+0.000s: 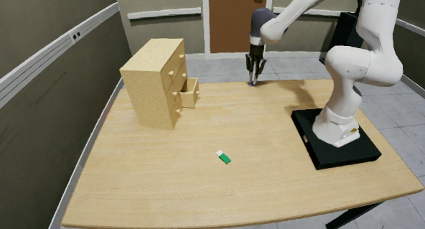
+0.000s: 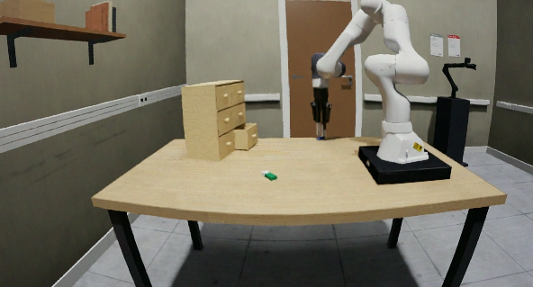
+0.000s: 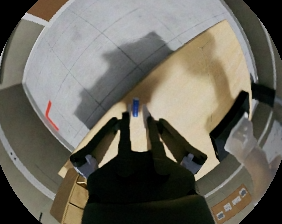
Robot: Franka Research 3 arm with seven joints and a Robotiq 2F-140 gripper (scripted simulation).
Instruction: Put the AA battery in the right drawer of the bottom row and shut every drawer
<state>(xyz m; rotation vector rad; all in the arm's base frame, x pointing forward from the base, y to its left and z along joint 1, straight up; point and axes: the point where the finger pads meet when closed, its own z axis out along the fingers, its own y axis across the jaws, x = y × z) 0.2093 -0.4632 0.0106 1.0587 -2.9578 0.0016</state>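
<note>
The AA battery is 5 cm below my hand. Also, from my hand: green object 47 cm to the left, 28 cm ahead, 5 cm below.
</note>
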